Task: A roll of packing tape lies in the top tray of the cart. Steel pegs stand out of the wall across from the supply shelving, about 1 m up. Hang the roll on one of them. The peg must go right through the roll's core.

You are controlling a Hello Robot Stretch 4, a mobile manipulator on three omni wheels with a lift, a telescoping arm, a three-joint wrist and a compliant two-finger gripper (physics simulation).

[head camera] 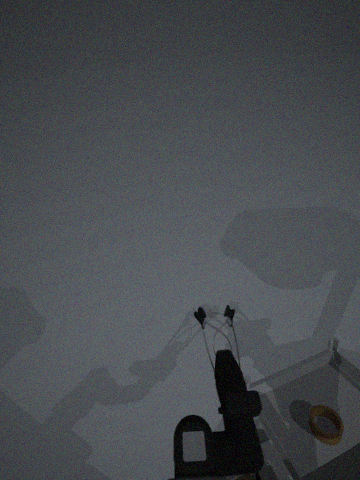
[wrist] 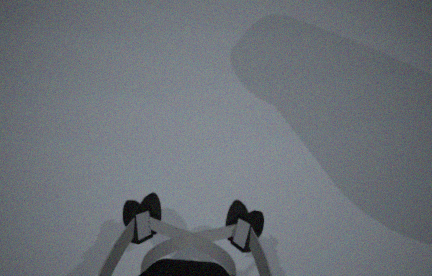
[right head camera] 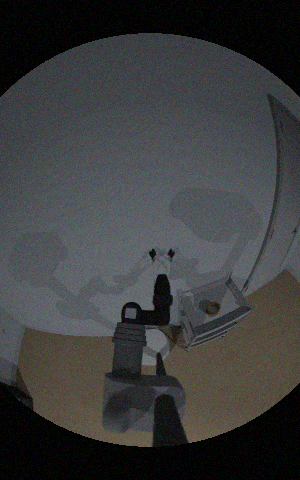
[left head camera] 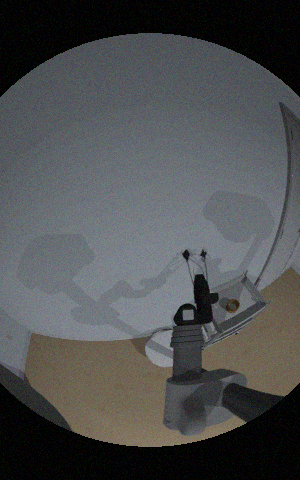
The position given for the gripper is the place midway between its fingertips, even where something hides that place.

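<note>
Visible: a roll of packing tape (head camera: 319, 410); a grey wire cart (head camera: 285, 437), (right head camera: 197, 327), (left head camera: 223, 324); and the gripper (head camera: 213, 307), (wrist: 194, 213).
</note>
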